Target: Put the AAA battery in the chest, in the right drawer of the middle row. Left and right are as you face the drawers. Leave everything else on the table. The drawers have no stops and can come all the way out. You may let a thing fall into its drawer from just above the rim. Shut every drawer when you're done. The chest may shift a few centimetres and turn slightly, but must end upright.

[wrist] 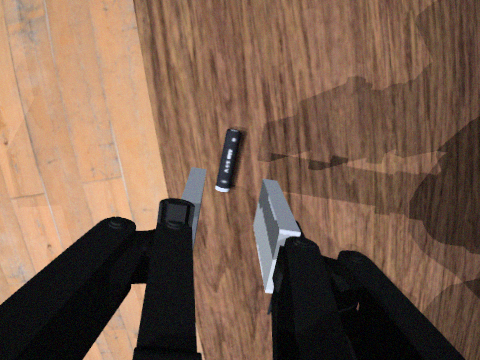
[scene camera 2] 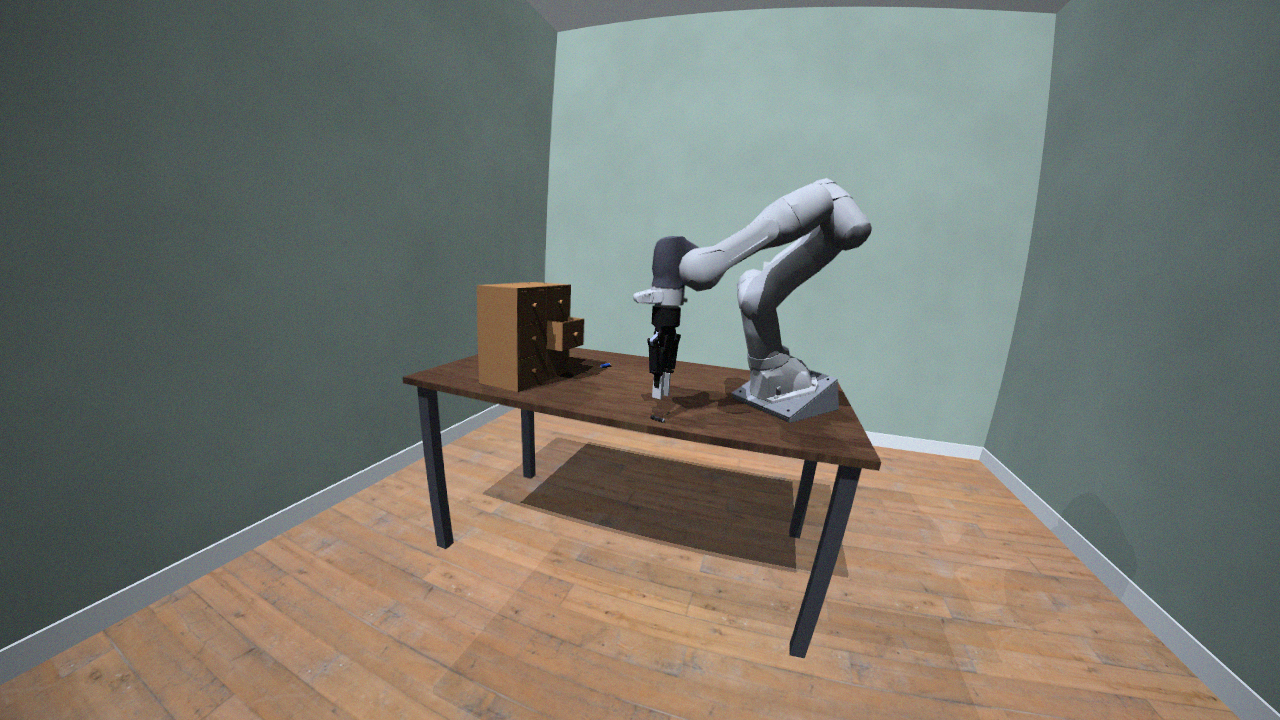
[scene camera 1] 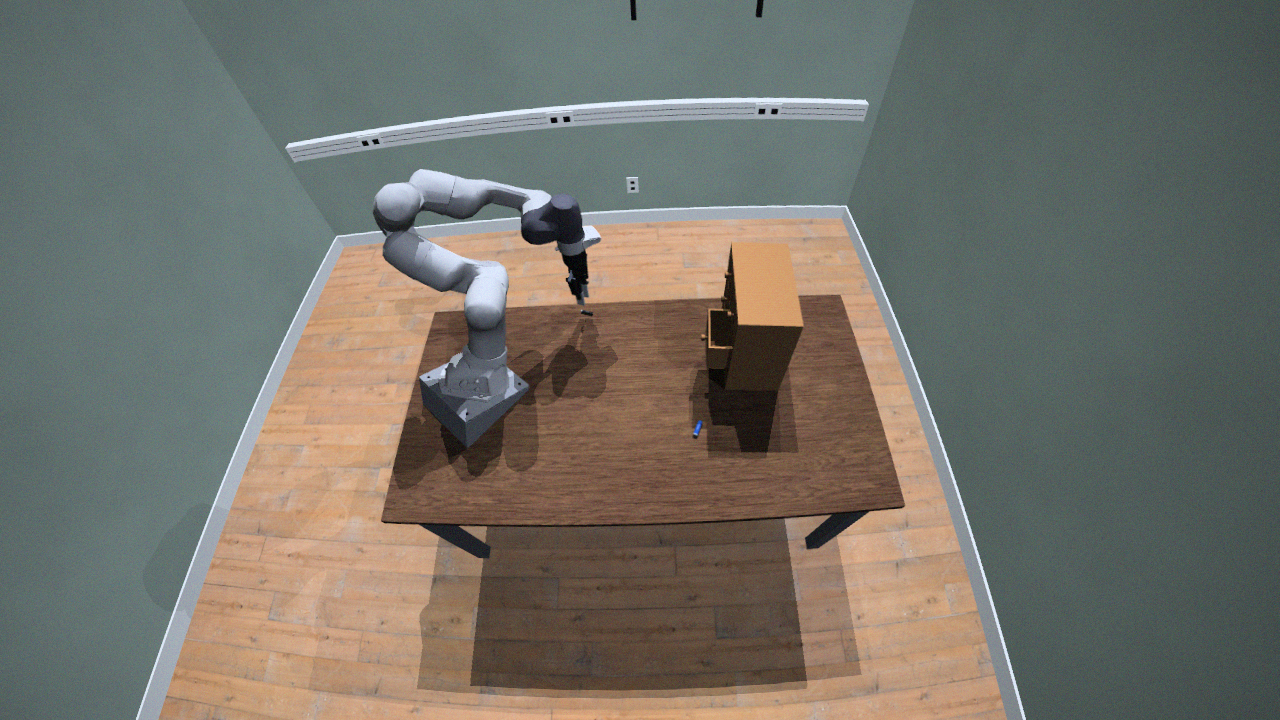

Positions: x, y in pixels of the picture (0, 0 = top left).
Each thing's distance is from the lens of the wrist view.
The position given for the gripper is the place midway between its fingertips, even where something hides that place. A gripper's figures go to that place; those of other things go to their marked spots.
gripper (wrist: 230, 198): 0.20 m
AAA battery (wrist: 232, 138): 0.26 m
